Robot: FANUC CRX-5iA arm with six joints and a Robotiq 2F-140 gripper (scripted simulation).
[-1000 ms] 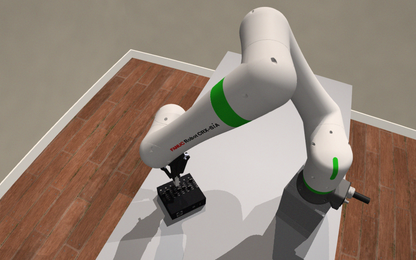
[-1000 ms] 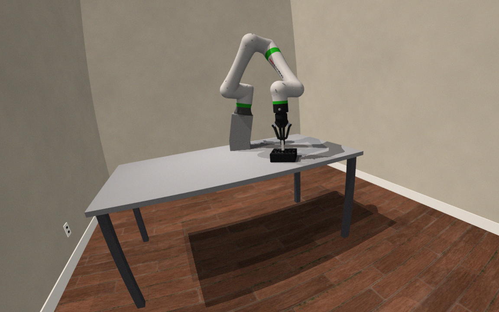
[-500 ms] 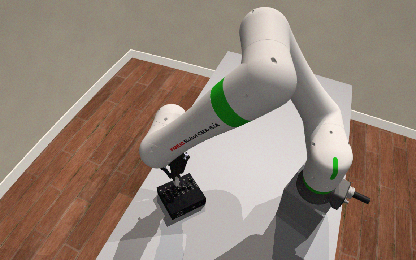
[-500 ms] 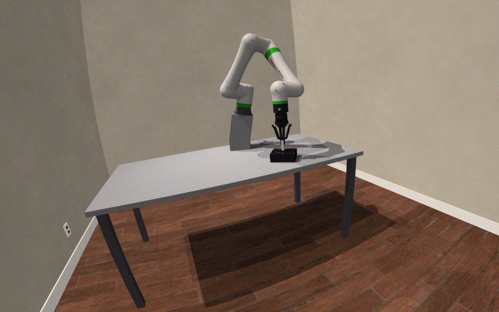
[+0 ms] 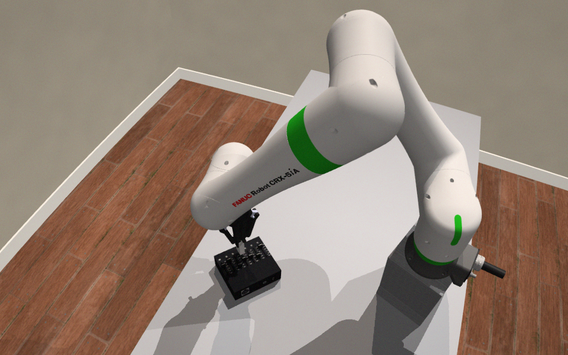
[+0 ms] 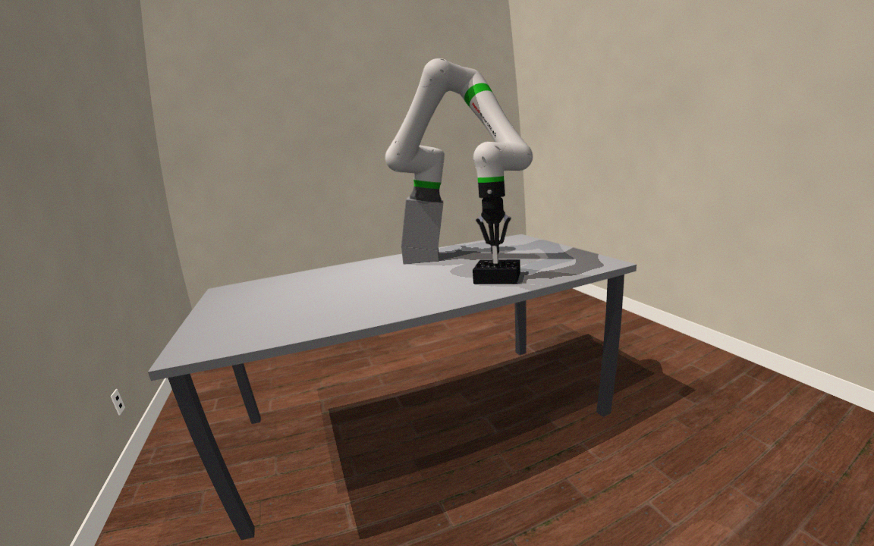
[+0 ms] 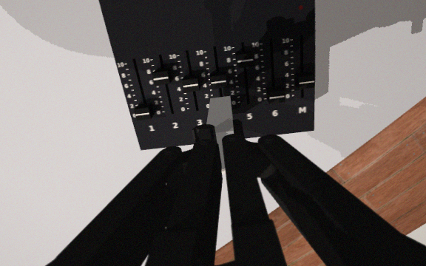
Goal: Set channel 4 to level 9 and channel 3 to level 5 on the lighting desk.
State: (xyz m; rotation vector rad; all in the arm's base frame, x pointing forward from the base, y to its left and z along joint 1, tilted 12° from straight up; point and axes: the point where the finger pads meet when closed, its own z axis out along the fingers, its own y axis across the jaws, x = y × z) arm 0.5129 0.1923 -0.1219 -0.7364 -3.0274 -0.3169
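Now: the channel 4 fader 20 mm behind my hand, 10 mm to the left of it and 40 mm below it. Also, from my hand: channel 5 fader: 20 mm behind, 40 mm to the left, 40 mm below; then channel 6 fader: 10 mm ahead, 40 mm to the left, 40 mm below; then channel 3 cap: 30 mm behind, 10 mm to the right, 40 mm below.
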